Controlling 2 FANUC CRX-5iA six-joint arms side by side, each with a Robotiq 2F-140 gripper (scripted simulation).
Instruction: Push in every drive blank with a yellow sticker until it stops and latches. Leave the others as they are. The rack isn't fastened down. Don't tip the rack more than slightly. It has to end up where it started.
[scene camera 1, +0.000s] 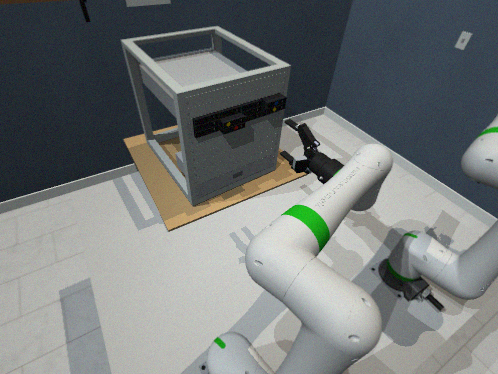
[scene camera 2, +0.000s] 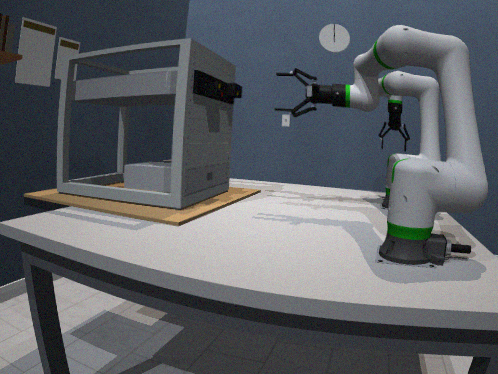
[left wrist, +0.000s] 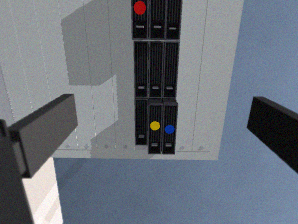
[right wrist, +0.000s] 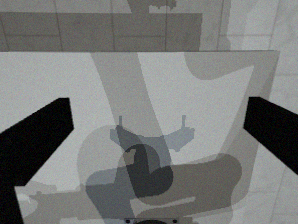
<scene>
In view: the left gripper (scene camera 1: 284, 137), the right gripper (right wrist: 158, 113), a grey rack (scene camera 2: 189, 182), a blue-stickered drive blank (left wrist: 170, 106), a yellow-stickered drive blank (left wrist: 155, 105) and a wooden board (scene camera 1: 176, 211).
The grey rack is seen too in scene camera 1 (scene camera 1: 197, 83) and in the left wrist view (left wrist: 91, 56). The left gripper also shows in scene camera 2 (scene camera 2: 276, 91) and in the left wrist view (left wrist: 162, 111). The wooden board shows as well in scene camera 2 (scene camera 2: 166, 215). The right wrist view misses the grey rack: it is out of frame. The right wrist view misses the blue-stickered drive blank: it is out of frame.
</scene>
